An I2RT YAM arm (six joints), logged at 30 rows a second.
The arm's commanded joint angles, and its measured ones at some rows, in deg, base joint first. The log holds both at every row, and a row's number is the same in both.
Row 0, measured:
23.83, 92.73, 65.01, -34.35, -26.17, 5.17
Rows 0 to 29, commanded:
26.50, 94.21, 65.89, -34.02, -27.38, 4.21
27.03, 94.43, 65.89, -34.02, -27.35, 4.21
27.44, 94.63, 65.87, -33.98, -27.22, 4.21
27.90, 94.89, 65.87, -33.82, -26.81, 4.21
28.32, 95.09, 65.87, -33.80, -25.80, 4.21
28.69, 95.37, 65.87, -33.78, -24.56, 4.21
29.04, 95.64, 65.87, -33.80, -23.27, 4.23
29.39, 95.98, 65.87, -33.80, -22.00, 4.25
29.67, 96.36, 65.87, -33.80, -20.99, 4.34
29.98, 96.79, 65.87, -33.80, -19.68, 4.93
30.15, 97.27, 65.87, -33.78, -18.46, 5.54
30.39, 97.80, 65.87, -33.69, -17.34, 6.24
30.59, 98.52, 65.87, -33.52, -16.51, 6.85
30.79, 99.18, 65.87, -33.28, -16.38, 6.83
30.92, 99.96, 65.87, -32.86, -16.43, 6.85
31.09, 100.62, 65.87, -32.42, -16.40, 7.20
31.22, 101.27, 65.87, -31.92, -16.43, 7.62
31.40, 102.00, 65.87, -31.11, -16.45, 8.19
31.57, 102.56, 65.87, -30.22, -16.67, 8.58
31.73, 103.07, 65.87, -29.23, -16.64, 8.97
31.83, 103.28, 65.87, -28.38, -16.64, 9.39
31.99, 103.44, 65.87, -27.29, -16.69, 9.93
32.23, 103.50, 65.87, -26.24, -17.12, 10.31
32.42, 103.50, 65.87, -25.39, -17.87, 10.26
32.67, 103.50, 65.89, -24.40, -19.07, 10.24
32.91, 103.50, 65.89, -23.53, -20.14, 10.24
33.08, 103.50, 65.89, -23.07, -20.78, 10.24
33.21, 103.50, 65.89, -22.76, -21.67, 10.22
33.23, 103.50, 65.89, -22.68, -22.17, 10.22
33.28, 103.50, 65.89, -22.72, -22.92, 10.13
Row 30, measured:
32.62, 103.28, 65.06, -22.87, -19.62, 9.45
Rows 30 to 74, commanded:
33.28, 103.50, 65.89, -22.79, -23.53, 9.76
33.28, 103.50, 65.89, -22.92, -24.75, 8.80
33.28, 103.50, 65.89, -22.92, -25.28, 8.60
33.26, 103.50, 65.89, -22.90, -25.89, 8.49
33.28, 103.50, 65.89, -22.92, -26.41, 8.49
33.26, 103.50, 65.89, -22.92, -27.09, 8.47
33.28, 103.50, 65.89, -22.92, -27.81, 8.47
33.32, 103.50, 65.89, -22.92, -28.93, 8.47
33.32, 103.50, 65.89, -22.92, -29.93, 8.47
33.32, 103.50, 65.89, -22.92, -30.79, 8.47
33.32, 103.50, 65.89, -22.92, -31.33, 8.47
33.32, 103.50, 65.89, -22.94, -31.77, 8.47
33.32, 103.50, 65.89, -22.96, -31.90, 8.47
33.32, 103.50, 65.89, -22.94, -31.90, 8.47
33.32, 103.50, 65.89, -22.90, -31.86, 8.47
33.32, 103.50, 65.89, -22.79, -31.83, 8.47
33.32, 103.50, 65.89, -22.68, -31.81, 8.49
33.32, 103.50, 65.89, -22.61, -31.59, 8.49
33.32, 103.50, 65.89, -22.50, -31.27, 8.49
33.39, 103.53, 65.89, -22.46, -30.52, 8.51
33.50, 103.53, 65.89, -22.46, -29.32, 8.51
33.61, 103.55, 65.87, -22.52, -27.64, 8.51
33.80, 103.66, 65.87, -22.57, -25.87, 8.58
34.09, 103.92, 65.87, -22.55, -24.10, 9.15
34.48, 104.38, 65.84, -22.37, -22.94, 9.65
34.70, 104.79, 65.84, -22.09, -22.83, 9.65
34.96, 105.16, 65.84, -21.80, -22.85, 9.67
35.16, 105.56, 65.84, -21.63, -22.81, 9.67
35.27, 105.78, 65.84, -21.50, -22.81, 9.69
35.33, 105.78, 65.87, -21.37, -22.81, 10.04
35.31, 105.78, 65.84, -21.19, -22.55, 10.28
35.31, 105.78, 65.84, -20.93, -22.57, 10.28
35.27, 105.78, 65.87, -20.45, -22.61, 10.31
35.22, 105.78, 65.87, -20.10, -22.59, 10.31
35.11, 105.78, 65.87, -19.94, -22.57, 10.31
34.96, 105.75, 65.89, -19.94, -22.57, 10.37
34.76, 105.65, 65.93, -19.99, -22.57, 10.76
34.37, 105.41, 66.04, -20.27, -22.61, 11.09
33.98, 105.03, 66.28, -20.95, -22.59, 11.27
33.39, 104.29, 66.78, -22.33, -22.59, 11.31
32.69, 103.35, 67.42, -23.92, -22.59, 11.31
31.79, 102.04, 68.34, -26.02, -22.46, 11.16
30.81, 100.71, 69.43, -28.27, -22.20, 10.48
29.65, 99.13, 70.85, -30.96, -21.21, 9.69
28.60, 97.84, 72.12, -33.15, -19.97, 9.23
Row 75, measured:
31.57, 103.57, 67.55, -30.68, -22.39, 10.20
